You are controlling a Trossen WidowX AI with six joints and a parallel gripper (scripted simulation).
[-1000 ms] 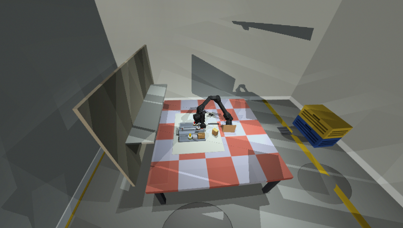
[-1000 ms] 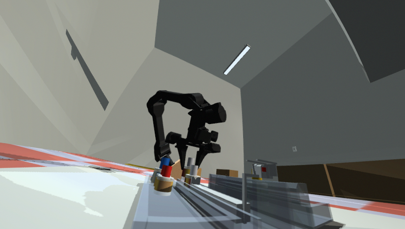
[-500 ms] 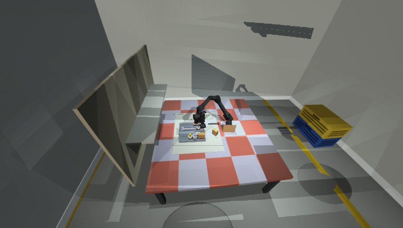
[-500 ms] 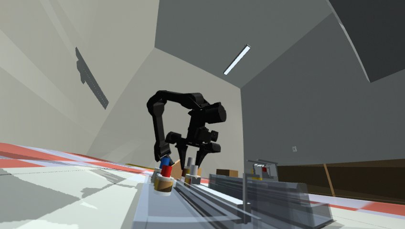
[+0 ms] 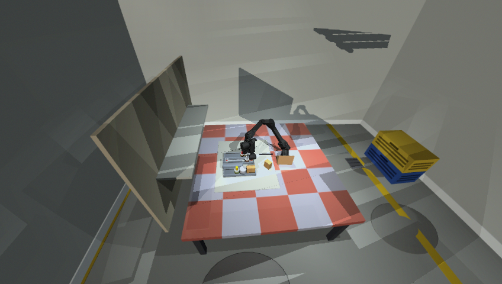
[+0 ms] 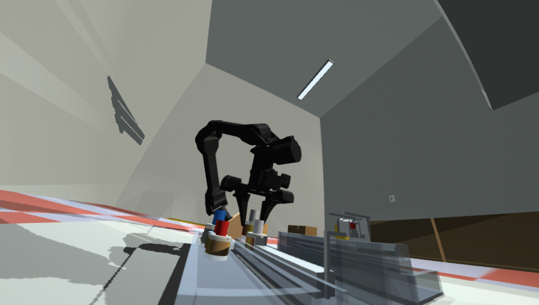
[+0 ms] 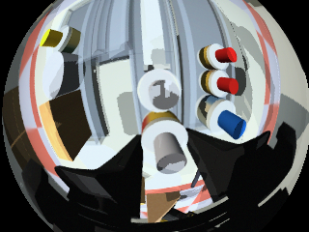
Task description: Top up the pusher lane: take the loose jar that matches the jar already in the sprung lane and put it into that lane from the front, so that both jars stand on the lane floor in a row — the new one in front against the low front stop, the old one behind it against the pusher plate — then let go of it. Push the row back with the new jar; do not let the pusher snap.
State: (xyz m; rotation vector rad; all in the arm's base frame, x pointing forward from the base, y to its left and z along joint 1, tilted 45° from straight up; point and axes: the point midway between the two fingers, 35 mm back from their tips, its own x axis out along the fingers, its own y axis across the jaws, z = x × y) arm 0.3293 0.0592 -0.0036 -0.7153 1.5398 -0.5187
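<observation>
The brown box lies 130 mm to the left of my gripper tip and 20 mm below it. Round my gripper tip: grey lane rack (140 mm ahead, 40 mm to the left, 40 mm below); then tall panel (610 mm ahead, 60 mm to the left, 340 mm above).
</observation>
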